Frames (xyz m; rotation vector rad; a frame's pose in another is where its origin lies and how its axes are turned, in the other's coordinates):
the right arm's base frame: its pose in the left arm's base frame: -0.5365 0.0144 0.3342 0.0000 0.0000 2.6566
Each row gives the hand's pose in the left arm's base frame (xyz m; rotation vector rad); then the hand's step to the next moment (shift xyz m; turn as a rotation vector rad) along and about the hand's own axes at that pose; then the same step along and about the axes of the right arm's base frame.
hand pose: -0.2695 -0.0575 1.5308 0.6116 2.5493 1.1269
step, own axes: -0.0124 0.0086 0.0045 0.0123 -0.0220 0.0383
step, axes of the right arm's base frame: -0.0123 -0.0087 0.0046 0.0082 -0.0147 -0.0426
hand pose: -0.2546 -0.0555 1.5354 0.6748 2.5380 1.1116
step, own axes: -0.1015 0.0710 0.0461 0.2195 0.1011 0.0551
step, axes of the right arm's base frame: -0.1049 -0.0746 0.0301 0.2139 -0.1231 0.0229
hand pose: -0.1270 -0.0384 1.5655 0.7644 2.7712 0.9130
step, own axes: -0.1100 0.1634 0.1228 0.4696 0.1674 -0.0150
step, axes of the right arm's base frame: -0.1181 -0.1997 -0.0079 0.4595 -0.1458 0.1280
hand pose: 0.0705 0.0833 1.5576 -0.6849 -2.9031 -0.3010
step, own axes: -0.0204 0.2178 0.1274 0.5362 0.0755 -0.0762
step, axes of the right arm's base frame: 0.0052 -0.2357 -0.0923 0.5128 -0.0431 0.1848
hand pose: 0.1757 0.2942 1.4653 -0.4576 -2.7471 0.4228
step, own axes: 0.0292 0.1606 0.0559 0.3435 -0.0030 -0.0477
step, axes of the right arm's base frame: 0.0704 -0.1242 -0.0969 0.3189 0.0202 0.1347
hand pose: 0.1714 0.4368 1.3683 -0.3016 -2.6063 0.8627
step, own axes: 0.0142 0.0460 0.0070 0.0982 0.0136 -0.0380
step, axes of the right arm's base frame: 0.0279 -0.0272 -0.0292 0.0925 -0.0210 0.0477
